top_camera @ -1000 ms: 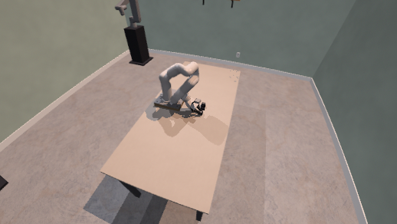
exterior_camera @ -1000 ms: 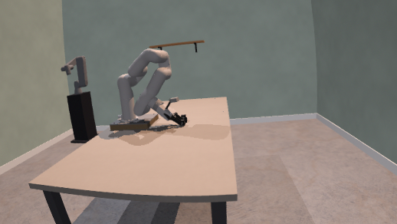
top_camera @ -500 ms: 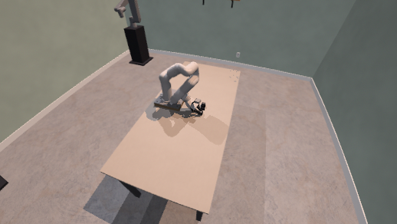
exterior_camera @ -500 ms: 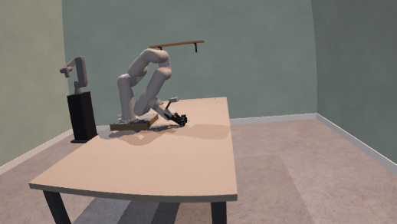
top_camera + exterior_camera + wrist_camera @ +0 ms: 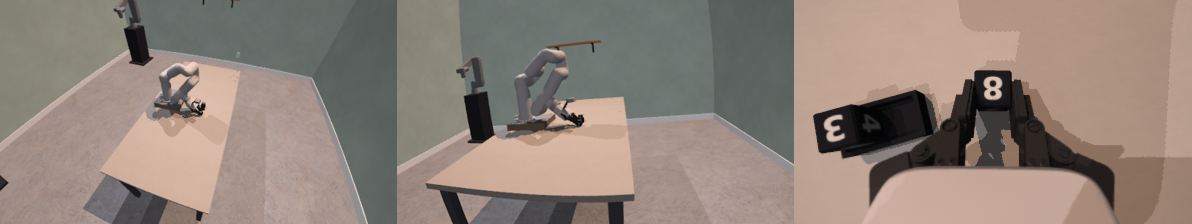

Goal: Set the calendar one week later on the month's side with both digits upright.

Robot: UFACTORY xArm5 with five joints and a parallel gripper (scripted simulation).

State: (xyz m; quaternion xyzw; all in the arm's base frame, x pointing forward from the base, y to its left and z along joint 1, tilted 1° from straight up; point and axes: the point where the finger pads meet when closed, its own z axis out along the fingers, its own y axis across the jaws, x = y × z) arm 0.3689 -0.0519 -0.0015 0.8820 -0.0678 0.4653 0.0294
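My gripper is now 2 cm short of the black cube and 1 cm above it. From my hand the other things lie so: black calendar tray (10 cm to the left, 2 cm below).
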